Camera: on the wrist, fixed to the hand. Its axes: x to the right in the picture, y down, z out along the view.
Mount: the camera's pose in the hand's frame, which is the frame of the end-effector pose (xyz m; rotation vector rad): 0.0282 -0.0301 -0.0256 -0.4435 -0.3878 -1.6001
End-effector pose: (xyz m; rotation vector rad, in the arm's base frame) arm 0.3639 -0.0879 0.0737 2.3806 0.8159 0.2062
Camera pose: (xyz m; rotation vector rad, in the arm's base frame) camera 0.3628 -0.0394 0.0751 0.7979 1.8763 -0.6255
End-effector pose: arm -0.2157 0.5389 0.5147 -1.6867 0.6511 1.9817
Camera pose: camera -0.1815 0.5478 0.4814 -1.1490 -1.0687 1.0847
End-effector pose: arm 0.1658 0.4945 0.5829 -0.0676 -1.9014 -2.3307
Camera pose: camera 0.1352 0.4733 0.5518 -0.6577 0.6701 1.5559
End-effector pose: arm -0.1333 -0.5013 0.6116 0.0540 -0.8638 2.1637
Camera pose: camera -0.1260 -0.4537 0.6176 0.6918 -0.9489 0.4539
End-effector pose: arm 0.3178 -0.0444 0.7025 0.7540 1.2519 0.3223
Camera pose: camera 0.2973 -0.0405 0.6587 -0.6446 1.0107 -0.8055
